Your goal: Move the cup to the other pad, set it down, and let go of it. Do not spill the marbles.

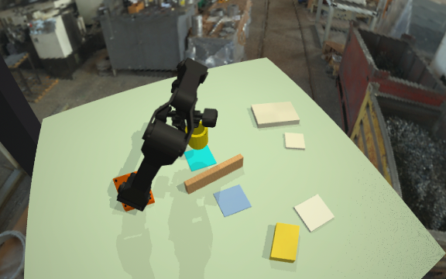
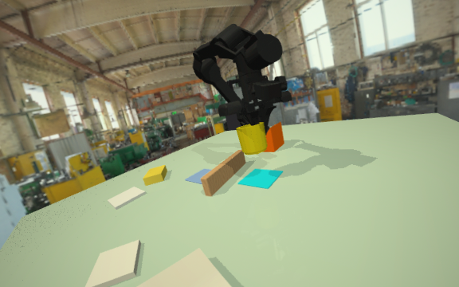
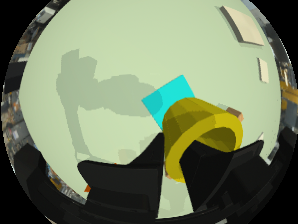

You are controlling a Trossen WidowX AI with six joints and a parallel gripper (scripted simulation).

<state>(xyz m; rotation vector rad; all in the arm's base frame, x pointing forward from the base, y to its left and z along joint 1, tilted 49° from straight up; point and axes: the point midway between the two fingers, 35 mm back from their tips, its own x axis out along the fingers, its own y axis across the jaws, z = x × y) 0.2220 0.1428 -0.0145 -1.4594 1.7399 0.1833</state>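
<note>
Right now the cyan pad is 120 mm below my gripper tip, 20 mm ahead of it and 10 mm to the right of it. The rest, counted from my gripper tip: light blue pad 220 mm to the right, 120 mm below, 60 mm ahead; then yellow cup 20 mm to the right, 20 mm ahead; then wooden bar 120 mm to the right, 100 mm below, 40 mm ahead.
</note>
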